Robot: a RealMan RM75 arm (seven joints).
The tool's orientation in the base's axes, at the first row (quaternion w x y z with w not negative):
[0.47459, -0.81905, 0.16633, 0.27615]
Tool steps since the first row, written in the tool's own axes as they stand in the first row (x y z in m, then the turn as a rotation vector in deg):
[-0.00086, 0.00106, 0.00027, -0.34, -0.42, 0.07]
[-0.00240, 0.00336, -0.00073, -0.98, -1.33, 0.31]
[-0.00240, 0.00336, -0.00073, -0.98, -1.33, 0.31]
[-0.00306, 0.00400, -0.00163, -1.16, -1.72, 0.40]
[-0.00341, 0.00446, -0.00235, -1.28, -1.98, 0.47]
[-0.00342, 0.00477, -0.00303, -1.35, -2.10, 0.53]
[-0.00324, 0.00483, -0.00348, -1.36, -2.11, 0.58]
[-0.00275, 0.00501, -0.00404, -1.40, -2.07, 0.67]
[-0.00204, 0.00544, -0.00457, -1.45, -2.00, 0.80]
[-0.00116, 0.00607, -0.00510, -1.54, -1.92, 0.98]
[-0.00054, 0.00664, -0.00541, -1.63, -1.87, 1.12]
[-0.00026, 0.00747, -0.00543, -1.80, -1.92, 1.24]
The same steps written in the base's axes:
[-0.00133, -0.00028, -0.00031, -0.07, 0.27, 0.47]
[-0.00348, -0.00227, -0.00055, -0.16, 0.94, 1.39]
[-0.00348, -0.00227, -0.00055, -0.16, 0.94, 1.39]
[-0.00408, -0.00336, -0.00023, -0.12, 1.21, 1.73]
[-0.00439, -0.00421, -0.00004, -0.09, 1.40, 1.95]
[-0.00437, -0.00496, 0.00002, -0.10, 1.51, 2.05]
[-0.00412, -0.00538, 0.00005, -0.12, 1.56, 2.05]
[-0.00367, -0.00596, -0.00015, -0.20, 1.62, 2.01]
[-0.00318, -0.00664, -0.00067, -0.32, 1.70, 1.94]
[-0.00266, -0.00742, -0.00143, -0.48, 1.82, 1.87]
[-0.00238, -0.00798, -0.00207, -0.62, 1.91, 1.83]
[-0.00260, -0.00841, -0.00281, -0.76, 2.05, 1.92]

